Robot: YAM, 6 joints.
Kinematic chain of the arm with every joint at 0, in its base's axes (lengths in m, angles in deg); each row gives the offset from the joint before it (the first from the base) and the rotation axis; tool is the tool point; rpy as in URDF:
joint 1: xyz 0 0 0.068 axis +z
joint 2: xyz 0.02 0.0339 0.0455 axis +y
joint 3: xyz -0.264 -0.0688 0 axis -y
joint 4: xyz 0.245 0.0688 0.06 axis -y
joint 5: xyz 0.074 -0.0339 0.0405 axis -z
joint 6: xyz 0.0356 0 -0.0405 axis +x
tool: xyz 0 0 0 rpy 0 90 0
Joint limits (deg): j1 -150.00..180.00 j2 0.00..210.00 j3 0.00..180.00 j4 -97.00..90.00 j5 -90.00..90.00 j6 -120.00..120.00
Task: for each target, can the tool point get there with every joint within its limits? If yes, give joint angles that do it. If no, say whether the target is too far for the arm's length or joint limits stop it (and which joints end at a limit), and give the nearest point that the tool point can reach.
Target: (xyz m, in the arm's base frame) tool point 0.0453 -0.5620 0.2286
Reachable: yes | joints -87.51 137.33 113.16 13.96 -35.75 -8.16
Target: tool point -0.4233 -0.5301 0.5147
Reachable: no: too far | nearest point -0.3460 -0.4332 0.4392 | short by 0.145 m
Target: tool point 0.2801 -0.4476 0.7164
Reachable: no: too far | nearest point 0.2245 -0.3588 0.5921 | short by 0.163 m
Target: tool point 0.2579 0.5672 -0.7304
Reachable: no: too far | nearest point 0.1726 0.3797 -0.3387 | short by 0.443 m
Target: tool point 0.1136 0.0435 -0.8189
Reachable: no: too far | nearest point 0.1792 0.0686 -0.3759 | short by 0.449 m
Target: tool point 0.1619 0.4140 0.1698
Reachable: yes | joints 72.40 119.00 79.48 -4.04 55.11 -25.10
